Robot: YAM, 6 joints.
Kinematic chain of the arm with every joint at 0, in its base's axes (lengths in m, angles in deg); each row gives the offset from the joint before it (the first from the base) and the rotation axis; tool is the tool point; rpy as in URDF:
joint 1: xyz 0 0 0.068 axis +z
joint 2: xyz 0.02 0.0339 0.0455 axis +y
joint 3: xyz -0.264 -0.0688 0 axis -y
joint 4: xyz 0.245 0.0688 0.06 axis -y
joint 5: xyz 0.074 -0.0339 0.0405 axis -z
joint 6: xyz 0.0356 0 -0.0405 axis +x
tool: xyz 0 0 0 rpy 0 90 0
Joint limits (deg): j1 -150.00..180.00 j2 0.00..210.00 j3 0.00..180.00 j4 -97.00..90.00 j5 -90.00..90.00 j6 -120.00..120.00
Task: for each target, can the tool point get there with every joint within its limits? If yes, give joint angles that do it. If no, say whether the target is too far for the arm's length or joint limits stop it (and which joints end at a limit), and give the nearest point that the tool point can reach.
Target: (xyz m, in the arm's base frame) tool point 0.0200 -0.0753 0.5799
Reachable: yes | joints -86.39 51.21 76.04 51.73 -25.32 57.67
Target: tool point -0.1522 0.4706 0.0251
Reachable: yes | joints 111.37 148.37 100.15 -15.84 56.67 -61.59
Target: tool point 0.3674 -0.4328 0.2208
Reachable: yes | joints -48.50 138.87 108.22 34.33 19.07 4.22
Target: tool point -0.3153 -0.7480 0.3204
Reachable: no: too far | nearest point -0.2430 -0.5764 0.2717 | short by 0.192 m
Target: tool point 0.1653 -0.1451 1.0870
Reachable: no: too far | nearest point 0.1097 -0.0963 0.7265 | short by 0.368 m
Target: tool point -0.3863 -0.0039 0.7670
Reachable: no: too far | nearest point -0.3260 -0.0009 0.6594 | short by 0.123 m
